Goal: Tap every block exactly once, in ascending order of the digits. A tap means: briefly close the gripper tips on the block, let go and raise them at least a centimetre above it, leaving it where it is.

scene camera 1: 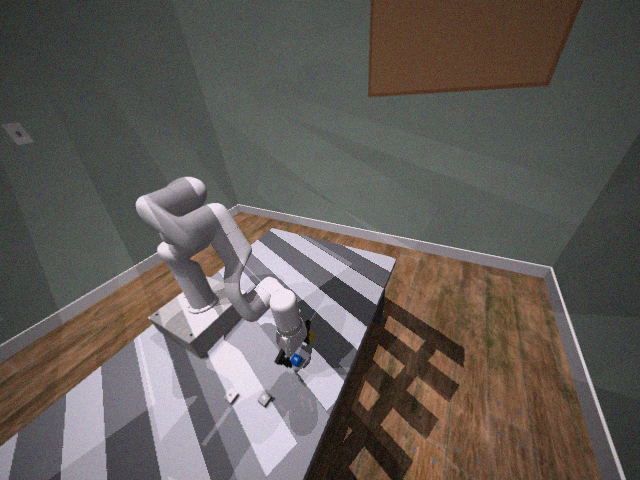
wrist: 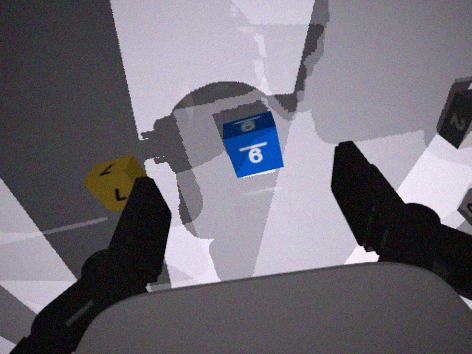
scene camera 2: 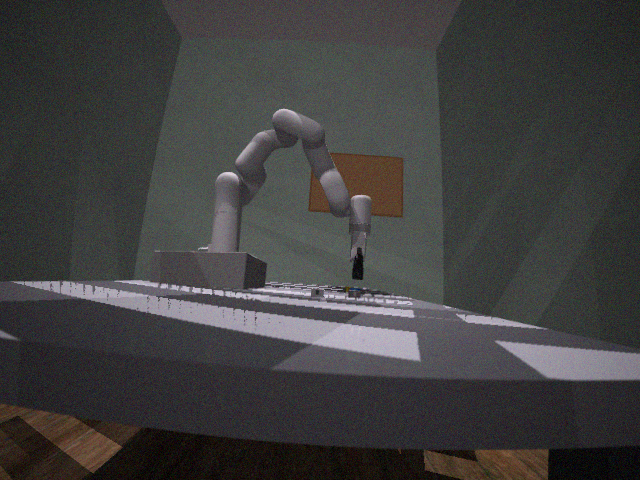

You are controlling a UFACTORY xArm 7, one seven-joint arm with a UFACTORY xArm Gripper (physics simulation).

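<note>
A blue block (scene camera 1: 296,360) (wrist: 254,152) stands on the table; in the wrist view its digit looks like a 6 with a bar above it, a 9 over a bar if turned round. A yellow block (scene camera 1: 311,336) (wrist: 112,182) with a 7 is partly behind the left finger in the wrist view. A grey block (scene camera 1: 264,398) (wrist: 456,117) shows a 2. A white block (scene camera 1: 231,396) (scene camera 2: 316,292) stands beside it; its digit is not readable. My gripper (scene camera 1: 295,350) (scene camera 2: 357,277) (wrist: 245,180) is open and empty above the blue block, one finger on each side of it in the wrist view.
The striped-looking table (scene camera 1: 82,413) (scene camera 2: 310,408) carries the blocks and the arm's base box (scene camera 1: 180,330) (scene camera 2: 201,268). The table's long edge runs to the right of the blocks in scene camera 1. Strong shadows cross the table top.
</note>
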